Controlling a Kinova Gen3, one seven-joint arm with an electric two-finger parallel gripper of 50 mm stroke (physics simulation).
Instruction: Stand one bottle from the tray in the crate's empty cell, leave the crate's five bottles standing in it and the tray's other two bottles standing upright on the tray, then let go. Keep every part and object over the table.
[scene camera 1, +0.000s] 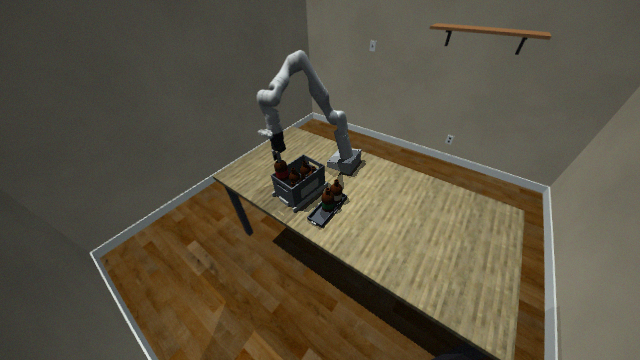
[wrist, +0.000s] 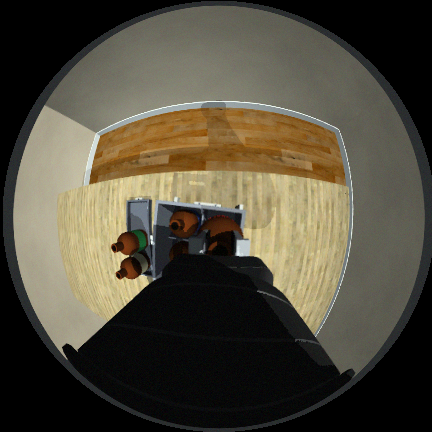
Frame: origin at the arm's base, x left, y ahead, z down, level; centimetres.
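Seen in the pictures: gripper, fingertip midpoint: (scene camera 1: 277, 160) (wrist: 220, 238); arm's base, origin of the base link: (scene camera 1: 346, 155).
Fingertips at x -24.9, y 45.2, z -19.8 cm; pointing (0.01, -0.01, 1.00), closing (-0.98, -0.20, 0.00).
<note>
Offsets run from my fingertips to a thing's top centre. "spot": to the spot under its first point. Level surfaces: height alone.
My gripper (scene camera 1: 277, 157) (wrist: 220, 238) is shut on the neck of a brown bottle with a red label {dx +0.4, dy -1.0, dz -2.5 cm} (scene camera 1: 281, 170) (wrist: 222, 227). The bottle is upright, its lower part inside the near left corner cell of the grey crate {dx +7.6, dy -7.7, dz +10.2 cm} (scene camera 1: 286, 195) (wrist: 156, 230) and its upper part above the rim; its base is hidden. Other brown bottles stand in the crate, among them one near the front (scene camera 1: 294, 176) (wrist: 184, 223) and one farther back {spot: dx +7.7, dy -15.6, dz +15.7 cm} (scene camera 1: 305, 169). A green-labelled bottle {dx +30.0, dy -1.5, dz +11.7 cm} (scene camera 1: 327, 200) (wrist: 134, 242) and a pale-labelled bottle {dx +31.7, dy -9.8, dz +11.7 cm} (scene camera 1: 336, 191) (wrist: 134, 265) stand upright on the tray {spot: dx +27.9, dy +8.6, dz +27.2 cm} (scene camera 1: 317, 218) (wrist: 138, 212).
The crate and tray stand side by side on the wooden table {dz +27.7 cm} (scene camera 1: 425, 240) (wrist: 295, 225), near its front left edge. The robot's base stands on the table behind the crate. The tray's bottles rise beside the crate's right side. A wall shelf (scene camera 1: 490, 31) hangs far behind.
</note>
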